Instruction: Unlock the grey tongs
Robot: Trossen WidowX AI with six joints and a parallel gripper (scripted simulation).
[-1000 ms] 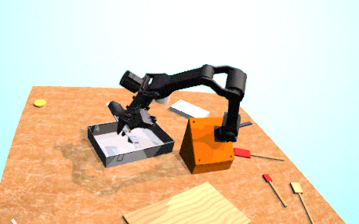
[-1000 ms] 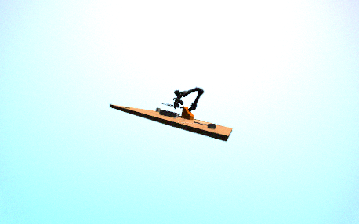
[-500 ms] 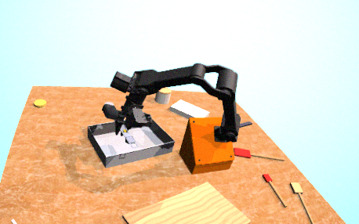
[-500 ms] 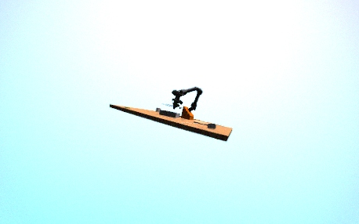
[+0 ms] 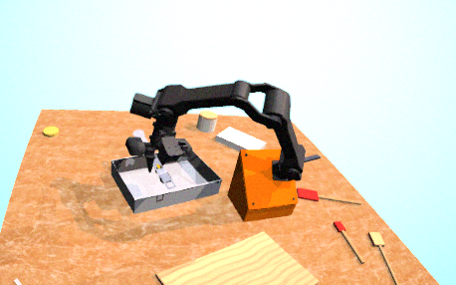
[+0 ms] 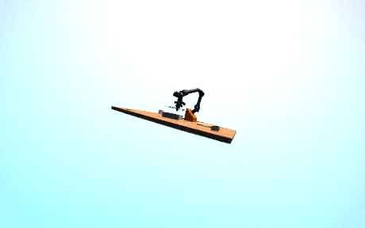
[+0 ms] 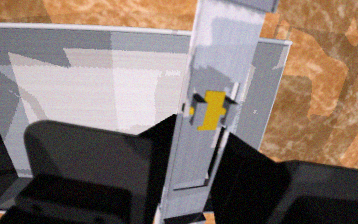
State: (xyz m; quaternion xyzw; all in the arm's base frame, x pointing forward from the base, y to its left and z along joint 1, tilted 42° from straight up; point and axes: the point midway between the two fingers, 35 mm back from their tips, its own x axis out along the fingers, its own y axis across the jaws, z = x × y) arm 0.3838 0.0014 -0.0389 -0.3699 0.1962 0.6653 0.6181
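My gripper tip is 70 mm to the left of the grey roasting tin, 70 mm above it and 50 mm past it. The rest, counted from my gripper tip: white block: 410 mm behind, 350 mm to the right, 80 mm below; then wooden board: 350 mm to the left, 180 mm behind, 90 mm below; then yellow lock piece: 40 mm above, 20 mm to the left, 10 mm behind.
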